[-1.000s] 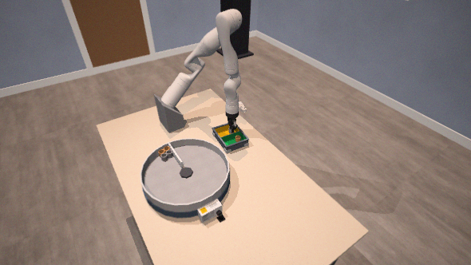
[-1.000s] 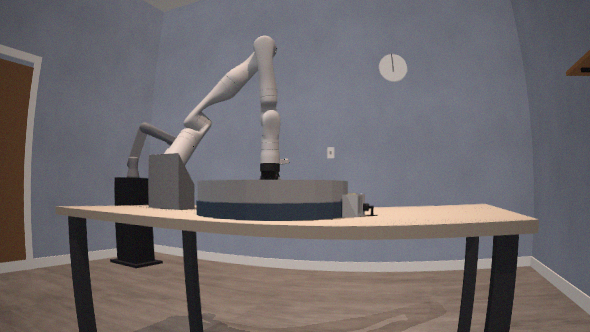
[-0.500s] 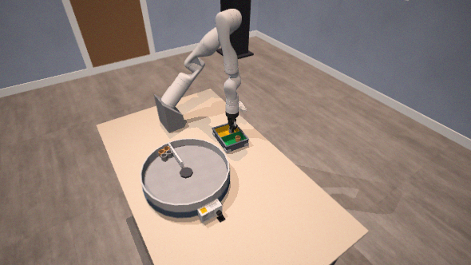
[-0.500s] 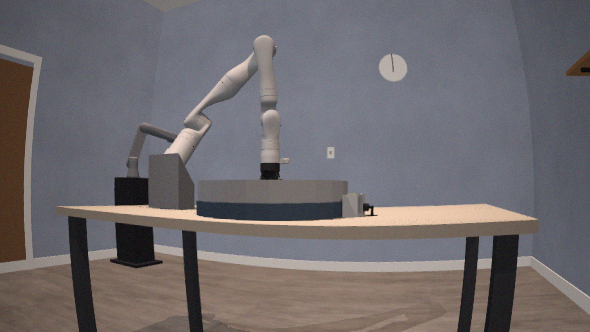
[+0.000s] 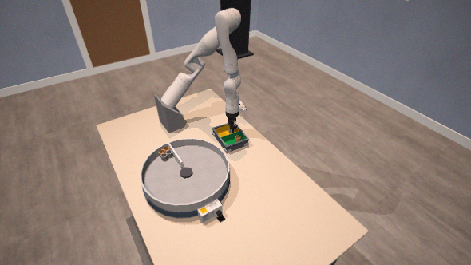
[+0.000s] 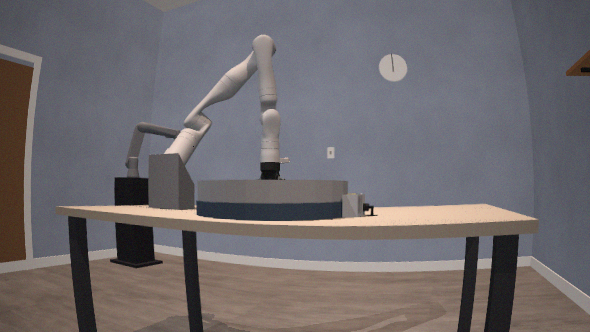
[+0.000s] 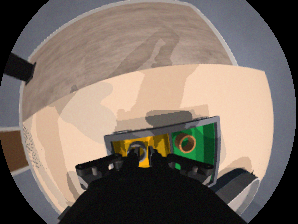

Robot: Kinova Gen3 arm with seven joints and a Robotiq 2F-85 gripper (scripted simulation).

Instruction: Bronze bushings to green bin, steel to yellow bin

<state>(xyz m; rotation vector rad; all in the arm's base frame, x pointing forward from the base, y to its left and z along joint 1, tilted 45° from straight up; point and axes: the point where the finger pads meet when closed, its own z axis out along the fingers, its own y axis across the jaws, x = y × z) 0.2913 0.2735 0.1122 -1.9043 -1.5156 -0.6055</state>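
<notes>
Now: the bin 4 cm to the right of my hand, 4 cm ahead of it and 1 cm below it. From my hand the other things lie so: grey turntable (38 cm to the right, 18 cm ahead, 2 cm above).
</notes>
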